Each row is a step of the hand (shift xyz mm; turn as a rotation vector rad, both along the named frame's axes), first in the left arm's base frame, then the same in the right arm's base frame.
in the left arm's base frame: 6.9 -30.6 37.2 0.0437 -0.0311 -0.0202
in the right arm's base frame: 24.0 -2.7 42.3 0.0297 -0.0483 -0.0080
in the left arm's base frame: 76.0 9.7 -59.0 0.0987 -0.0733 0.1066
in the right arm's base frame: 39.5 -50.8 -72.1 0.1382 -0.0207 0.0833
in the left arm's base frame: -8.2 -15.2 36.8 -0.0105 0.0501 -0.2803
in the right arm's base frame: 10.2 13.1 37.1 -0.1409 -0.1267 -0.2128
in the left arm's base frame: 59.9 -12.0 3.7 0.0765 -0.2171 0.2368
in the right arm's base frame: 54.9 -24.7 -11.0 0.1817 -0.0433 0.2723
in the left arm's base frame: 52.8 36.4 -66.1 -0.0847 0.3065 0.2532
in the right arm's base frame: 15.3 -28.2 -86.3 0.0382 0.4046 -0.0091
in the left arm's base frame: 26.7 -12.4 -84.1 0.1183 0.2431 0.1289
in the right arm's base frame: -15.4 -67.4 -56.2 0.1608 0.2222 -0.1204
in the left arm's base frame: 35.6 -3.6 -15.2 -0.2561 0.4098 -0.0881
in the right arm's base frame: 24.4 -22.5 -20.2 -0.2743 0.3294 -0.2398
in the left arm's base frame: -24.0 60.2 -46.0 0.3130 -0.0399 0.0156
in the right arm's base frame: -43.7 24.6 -61.7 0.2847 -0.1145 -0.0749
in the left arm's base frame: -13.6 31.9 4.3 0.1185 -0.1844 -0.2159
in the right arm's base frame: -10.5 30.4 -13.6 0.0071 -0.3016 -0.0602
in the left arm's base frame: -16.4 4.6 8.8 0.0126 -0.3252 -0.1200
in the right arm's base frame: -10.5 13.6 8.5 -0.0395 -0.3174 0.1343
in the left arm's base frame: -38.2 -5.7 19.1 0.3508 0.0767 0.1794
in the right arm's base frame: -24.8 18.6 29.9 0.3927 0.0585 -0.0593
